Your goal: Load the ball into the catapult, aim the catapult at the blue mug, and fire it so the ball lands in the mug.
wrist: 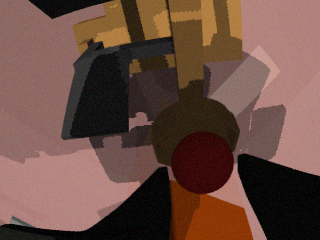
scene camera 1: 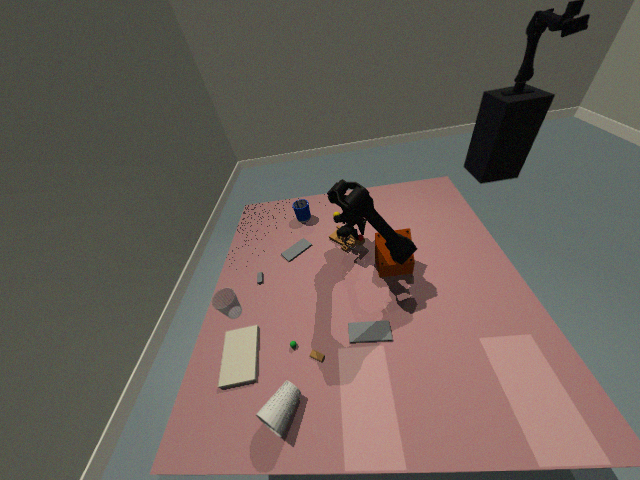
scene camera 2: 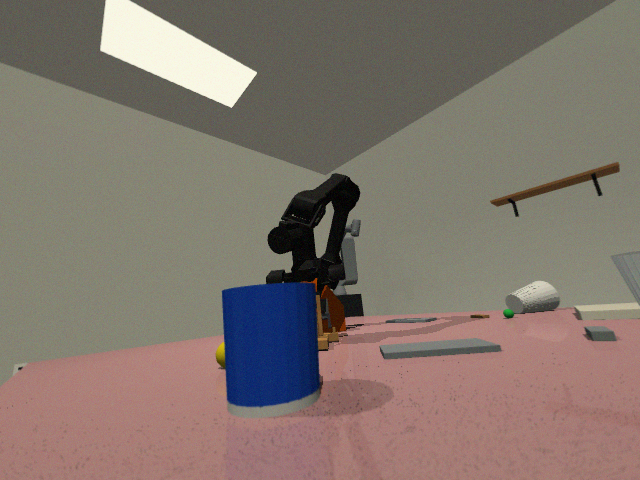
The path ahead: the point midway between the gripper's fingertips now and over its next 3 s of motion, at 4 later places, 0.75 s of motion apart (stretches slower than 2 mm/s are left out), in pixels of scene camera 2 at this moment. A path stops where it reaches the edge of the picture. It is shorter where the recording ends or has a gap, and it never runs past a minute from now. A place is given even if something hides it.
The gripper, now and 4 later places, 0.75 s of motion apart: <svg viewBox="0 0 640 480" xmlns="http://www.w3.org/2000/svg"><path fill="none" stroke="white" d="M309 309L294 264L268 188L269 180L312 226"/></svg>
